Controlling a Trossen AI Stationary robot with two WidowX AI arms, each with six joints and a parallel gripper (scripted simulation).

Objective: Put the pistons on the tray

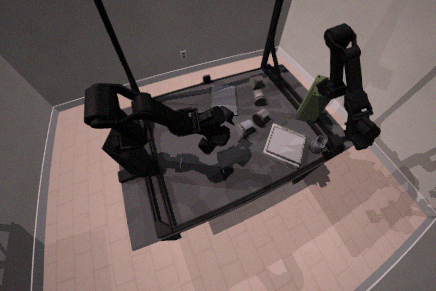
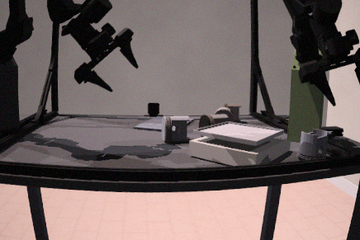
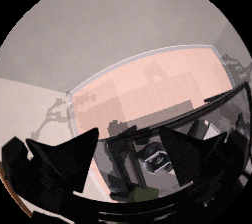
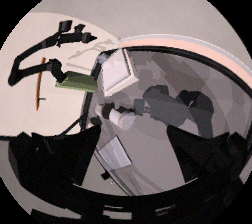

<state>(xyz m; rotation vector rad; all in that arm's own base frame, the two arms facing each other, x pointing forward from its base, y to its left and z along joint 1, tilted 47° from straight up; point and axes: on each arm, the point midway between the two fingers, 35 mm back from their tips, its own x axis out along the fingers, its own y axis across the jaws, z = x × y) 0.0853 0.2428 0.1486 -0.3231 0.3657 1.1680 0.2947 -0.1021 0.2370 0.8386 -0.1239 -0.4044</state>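
My left gripper is now 200 mm to the left of the white scale pan, 150 mm past it and 130 mm above it. Round my left hand: flat grey steel tray: 560 mm behind, 370 mm to the right, 180 mm below; then piston: 610 mm behind, 150 mm below, 130 mm to the right.
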